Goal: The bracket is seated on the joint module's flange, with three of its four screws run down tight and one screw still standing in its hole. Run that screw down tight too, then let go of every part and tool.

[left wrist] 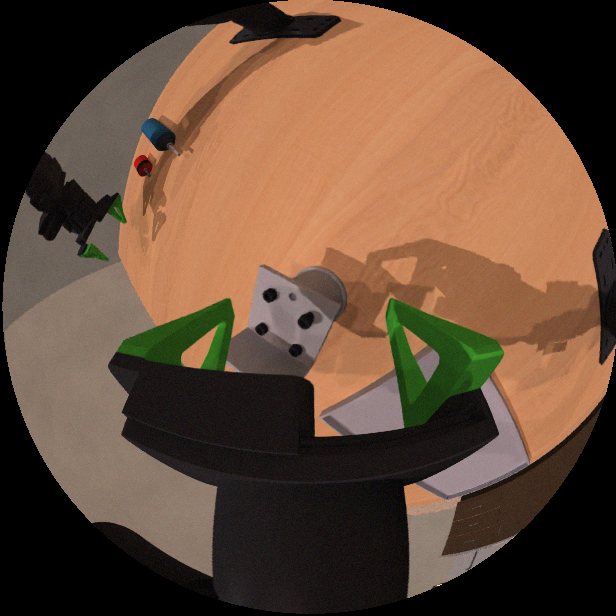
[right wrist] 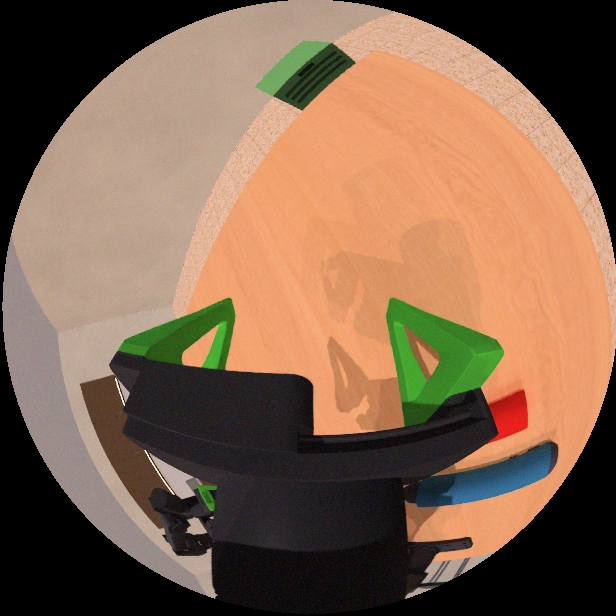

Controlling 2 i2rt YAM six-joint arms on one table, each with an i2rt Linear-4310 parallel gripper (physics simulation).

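Note:
In the left wrist view the grey bracket [left wrist: 285,324] sits on the round joint module [left wrist: 324,287] on the wooden table, with black screw heads on its face; the one at the right [left wrist: 306,319] stands taller than the others. My left gripper [left wrist: 310,336] is open and empty, its green fingers either side of the bracket and above it. Far off lie a blue-handled driver [left wrist: 158,134] and a red-handled driver [left wrist: 142,165]. My right gripper [right wrist: 310,336] is open and empty; the red handle [right wrist: 508,413] and the blue handle [right wrist: 488,474] lie just right of it on the table.
A grey plate [left wrist: 436,425] lies under my left gripper's right finger at the table edge. Black mounting plates sit at the far edge [left wrist: 284,25] and at the right [left wrist: 604,293]. The right arm [left wrist: 74,212] shows at the left. A green block [right wrist: 304,71] lies beyond the table.

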